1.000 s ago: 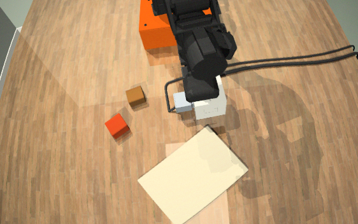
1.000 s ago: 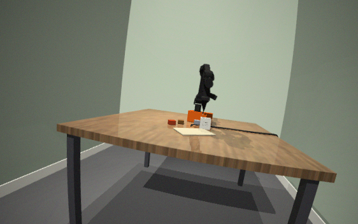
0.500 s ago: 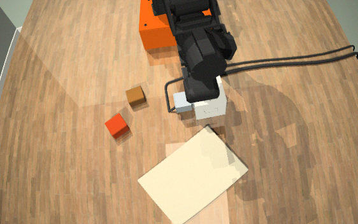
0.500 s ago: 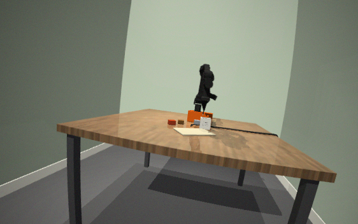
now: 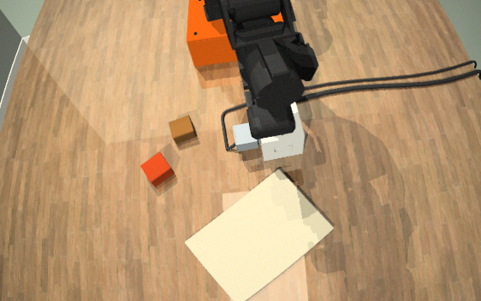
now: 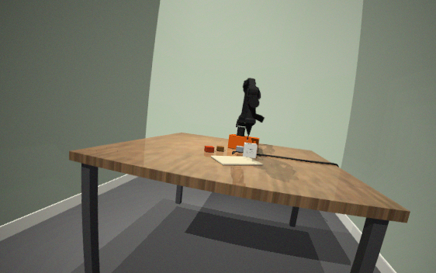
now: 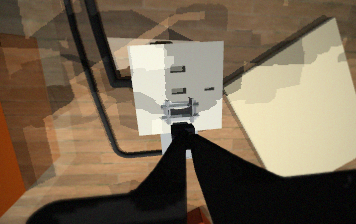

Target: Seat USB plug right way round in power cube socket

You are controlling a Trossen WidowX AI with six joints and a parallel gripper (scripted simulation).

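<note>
The dark USB plug is 10 mm below my gripper tip. The rest, counted from my gripper tip: USB socket: 60 mm below; brown block: 70 mm behind, 160 mm to the right, 110 mm below; cream sheet: 180 mm ahead, 70 mm to the right, 120 mm below.
</note>
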